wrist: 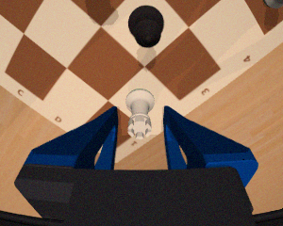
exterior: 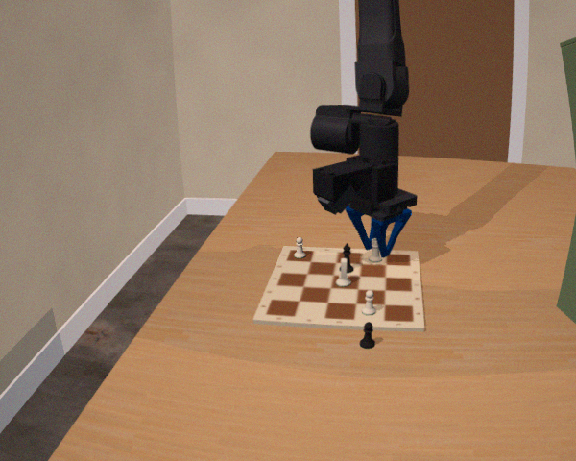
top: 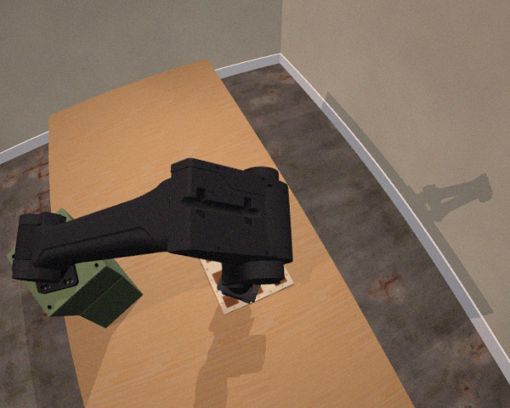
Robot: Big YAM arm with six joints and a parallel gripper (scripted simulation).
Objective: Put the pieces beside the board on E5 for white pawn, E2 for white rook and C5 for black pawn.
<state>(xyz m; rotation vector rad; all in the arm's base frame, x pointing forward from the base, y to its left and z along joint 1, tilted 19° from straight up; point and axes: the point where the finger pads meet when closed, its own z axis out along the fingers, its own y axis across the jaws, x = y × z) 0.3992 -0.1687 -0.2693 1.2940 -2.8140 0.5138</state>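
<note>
Now: the white rook right at my hand. From my hand the other things lie so: tall black piece: 40 mm to the left, 40 mm ahead; tall white piece: 80 mm to the left, 40 mm ahead; chessboard: 80 mm to the left, 40 mm ahead, 20 mm below.
</note>
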